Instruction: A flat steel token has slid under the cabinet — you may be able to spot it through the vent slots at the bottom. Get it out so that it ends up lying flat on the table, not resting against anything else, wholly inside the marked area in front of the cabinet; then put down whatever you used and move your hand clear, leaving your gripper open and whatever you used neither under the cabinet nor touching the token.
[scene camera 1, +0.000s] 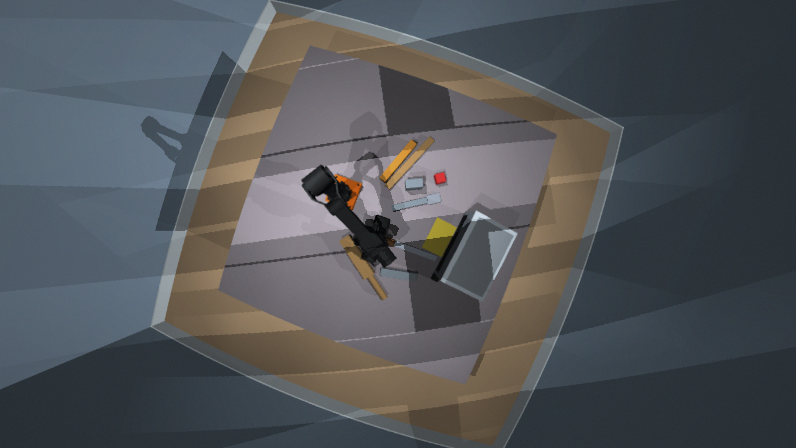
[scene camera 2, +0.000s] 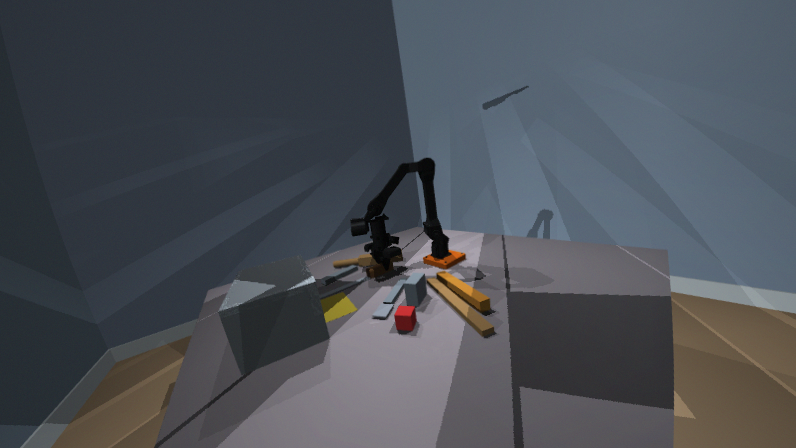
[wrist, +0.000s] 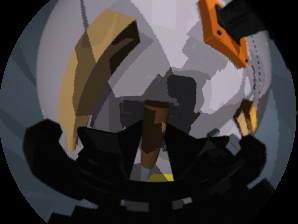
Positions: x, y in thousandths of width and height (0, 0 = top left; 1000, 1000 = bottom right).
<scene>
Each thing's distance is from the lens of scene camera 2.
my gripper (scene camera 2: 483, 602): 90 cm
orange stick (scene camera 2: 600, 671): 59 cm
</scene>
